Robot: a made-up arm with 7 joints. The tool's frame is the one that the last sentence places.
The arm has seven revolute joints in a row. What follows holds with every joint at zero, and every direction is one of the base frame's. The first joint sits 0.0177 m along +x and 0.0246 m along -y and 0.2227 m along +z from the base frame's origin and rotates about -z. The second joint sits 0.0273 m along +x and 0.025 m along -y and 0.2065 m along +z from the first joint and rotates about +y. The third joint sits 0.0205 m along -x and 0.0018 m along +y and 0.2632 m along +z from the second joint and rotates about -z. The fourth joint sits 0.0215 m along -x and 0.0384 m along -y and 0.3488 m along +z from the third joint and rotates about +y. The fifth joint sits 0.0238 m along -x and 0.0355 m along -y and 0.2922 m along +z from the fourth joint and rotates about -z. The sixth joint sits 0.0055 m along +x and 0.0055 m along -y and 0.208 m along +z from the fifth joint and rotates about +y. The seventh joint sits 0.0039 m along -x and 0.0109 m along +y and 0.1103 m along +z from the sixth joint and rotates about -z. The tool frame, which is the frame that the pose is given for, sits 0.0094 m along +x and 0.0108 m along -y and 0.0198 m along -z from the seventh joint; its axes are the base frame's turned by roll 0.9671, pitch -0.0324 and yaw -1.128 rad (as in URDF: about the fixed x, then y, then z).
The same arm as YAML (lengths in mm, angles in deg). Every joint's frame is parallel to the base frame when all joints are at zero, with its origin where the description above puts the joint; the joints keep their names.
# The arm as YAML. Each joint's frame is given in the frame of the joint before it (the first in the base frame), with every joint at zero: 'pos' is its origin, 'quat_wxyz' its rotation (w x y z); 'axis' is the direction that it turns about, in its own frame. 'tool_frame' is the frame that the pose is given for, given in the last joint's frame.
length_unit: mm
angle_unit: deg
joints:
  - joint: joint 1
    pos: [17.7, -24.6, 222.7]
    quat_wxyz: [1.0, 0.0, 0.0, 0.0]
    axis: "-z"
  - joint: joint 2
    pos: [27.3, -25.0, 206.5]
    quat_wxyz: [1.0, 0.0, 0.0, 0.0]
    axis: "+y"
  - joint: joint 3
    pos: [-20.5, 1.8, 263.2]
    quat_wxyz: [1.0, 0.0, 0.0, 0.0]
    axis: "-z"
  - joint: joint 4
    pos: [-21.5, -38.4, 348.8]
    quat_wxyz: [1.0, 0.0, 0.0, 0.0]
    axis: "+y"
  - joint: joint 5
    pos: [-23.8, -35.5, 292.2]
    quat_wxyz: [1.0, 0.0, 0.0, 0.0]
    axis: "-z"
  - joint: joint 6
    pos: [5.5, -5.5, 208.0]
    quat_wxyz: [1.0, 0.0, 0.0, 0.0]
    axis: "+y"
  - joint: joint 7
    pos: [-3.9, 10.9, 110.3]
    quat_wxyz: [1.0, 0.0, 0.0, 0.0]
    axis: "-z"
tool_frame:
  pos: [9.4, -10.8, -19.8]
  quat_wxyz: [0.752158, 0.385201, -0.260624, -0.466855]

